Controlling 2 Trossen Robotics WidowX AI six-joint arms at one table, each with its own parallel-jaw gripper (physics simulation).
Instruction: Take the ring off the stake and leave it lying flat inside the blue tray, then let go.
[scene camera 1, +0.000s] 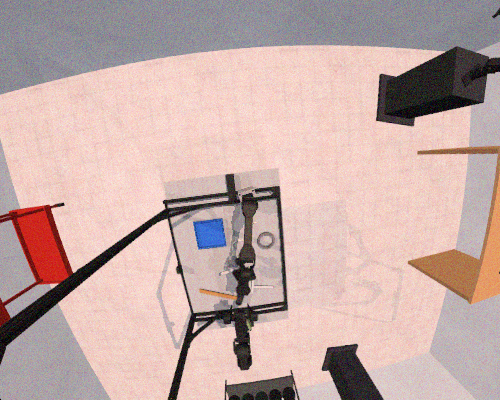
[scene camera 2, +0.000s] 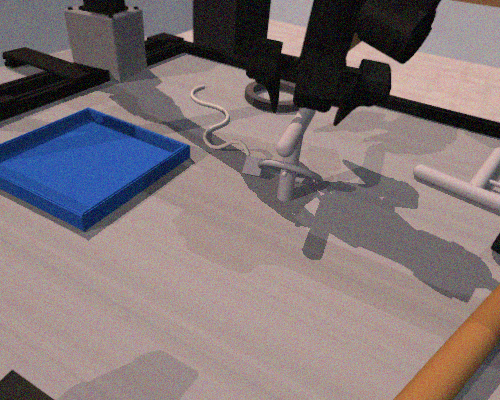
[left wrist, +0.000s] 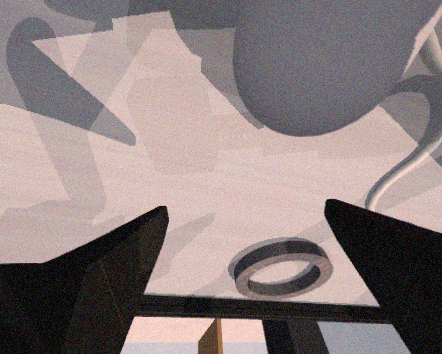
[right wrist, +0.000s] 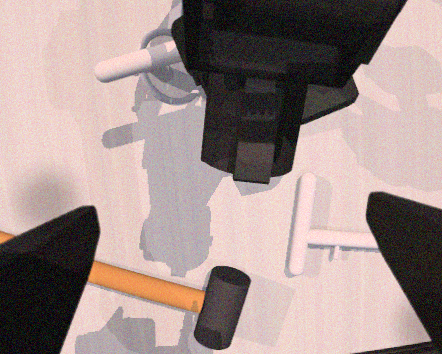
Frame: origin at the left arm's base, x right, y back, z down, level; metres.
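Where they show: left gripper, fingertip midpoint: (left wrist: 244, 209); right gripper, fingertip midpoint: (scene camera 1: 239, 304) (right wrist: 234, 212); left arm's base, link origin: (scene camera 1: 248, 199) (scene camera 2: 104, 9).
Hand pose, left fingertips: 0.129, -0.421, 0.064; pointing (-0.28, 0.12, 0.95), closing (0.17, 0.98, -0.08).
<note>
Things, the pixels of their top centre, and the offset from my left fingertips, as dx, dy, dz. "spot": a spot on its surface instead.
- white stake, top centre: (right wrist: 159, 53) (scene camera 2: 299, 119) (scene camera 1: 230, 272) +0.132, -0.012, -0.057
- blue tray, top centre: (scene camera 2: 85, 150) (scene camera 1: 209, 234) +0.186, +0.251, +0.026
- thick dark ring, surface spot: (left wrist: 325, 265) (scene camera 2: 251, 93) spot: -0.125, +0.124, +0.034
- white cord, surface spot: (left wrist: 395, 180) (scene camera 2: 221, 122) spot: -0.005, +0.136, +0.042
- orange-handled mallet, top centre: (right wrist: 106, 288) (scene camera 1: 221, 297) +0.276, -0.231, -0.001
- white T-shaped piece, top centre: (right wrist: 362, 231) (scene camera 2: 479, 162) (scene camera 1: 262, 286) -0.037, -0.260, +0.029
A white stake (scene camera 1: 226, 273) (scene camera 2: 285, 187) (right wrist: 122, 67) leans up from the table, its thicker upper end tilted. A thin grey ring (scene camera 2: 272, 164) (right wrist: 172, 100) hangs around it, partly hidden. In the left wrist view, a broad grey rounded shape at the top appears to be the stake close up. My left gripper (scene camera 2: 305, 116) (left wrist: 244, 209) is open and empty, by the stake's upper end. My right gripper (right wrist: 234, 212) is open and empty, above the mallet and T-shaped piece. The blue tray (scene camera 1: 195, 235) (scene camera 2: 135, 188) is left of the stake and holds nothing.
A thick dark ring (scene camera 1: 258, 241) (scene camera 2: 250, 97) (left wrist: 325, 265) lies flat. A white cord (scene camera 2: 227, 117) (left wrist: 395, 180) curls behind the stake. An orange-handled mallet (scene camera 1: 217, 293) (scene camera 2: 455, 350) (right wrist: 150, 286) and a white T-shaped piece (scene camera 1: 262, 286) (scene camera 2: 455, 187) (right wrist: 302, 225) lie nearby.
</note>
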